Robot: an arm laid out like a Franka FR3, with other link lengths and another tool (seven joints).
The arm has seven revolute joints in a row. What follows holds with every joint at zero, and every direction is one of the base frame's.
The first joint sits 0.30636 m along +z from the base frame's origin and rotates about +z.
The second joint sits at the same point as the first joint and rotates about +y.
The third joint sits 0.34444 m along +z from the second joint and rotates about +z.
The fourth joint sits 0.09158 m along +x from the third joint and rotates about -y.
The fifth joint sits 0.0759 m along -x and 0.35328 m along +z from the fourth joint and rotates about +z.
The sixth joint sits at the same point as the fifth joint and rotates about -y.
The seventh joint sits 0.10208 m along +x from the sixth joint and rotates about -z.
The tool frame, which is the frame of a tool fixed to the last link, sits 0.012 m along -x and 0.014 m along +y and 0.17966 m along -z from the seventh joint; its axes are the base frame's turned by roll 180, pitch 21.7 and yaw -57.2 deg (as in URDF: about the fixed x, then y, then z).
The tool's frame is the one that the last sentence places.
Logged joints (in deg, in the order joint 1, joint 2, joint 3, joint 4, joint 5, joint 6, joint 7), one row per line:
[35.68 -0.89 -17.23 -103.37 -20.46 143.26 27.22]
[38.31 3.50 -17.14 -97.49 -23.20 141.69 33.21]
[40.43 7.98 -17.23 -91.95 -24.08 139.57 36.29]
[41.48 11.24 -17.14 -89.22 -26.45 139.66 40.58]
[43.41 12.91 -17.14 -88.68 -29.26 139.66 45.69]
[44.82 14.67 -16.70 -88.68 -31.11 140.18 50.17]
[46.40 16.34 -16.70 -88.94 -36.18 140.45 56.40]
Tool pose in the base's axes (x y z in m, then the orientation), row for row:
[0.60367 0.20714 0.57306 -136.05 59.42 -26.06]
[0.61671 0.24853 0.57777 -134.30 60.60 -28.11]
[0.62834 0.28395 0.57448 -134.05 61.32 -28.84]
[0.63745 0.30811 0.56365 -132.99 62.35 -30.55]
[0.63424 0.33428 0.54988 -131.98 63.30 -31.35]
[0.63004 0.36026 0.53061 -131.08 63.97 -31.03]
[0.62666 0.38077 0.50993 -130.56 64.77 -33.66]
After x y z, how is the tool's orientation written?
As a rotation vector, in degrees.
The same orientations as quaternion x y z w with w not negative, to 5 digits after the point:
[-0.87332 0.38142 -0.16728 0.25266]
[-0.86484 0.39024 -0.18102 0.25885]
[-0.86245 0.39452 -0.18555 0.25710]
[-0.85630 0.40146 -0.19671 0.25862]
[-0.85101 0.40816 -0.20215 0.26139]
[-0.84730 0.41350 -0.20058 0.26622]
[-0.84227 0.41785 -0.21715 0.26236]

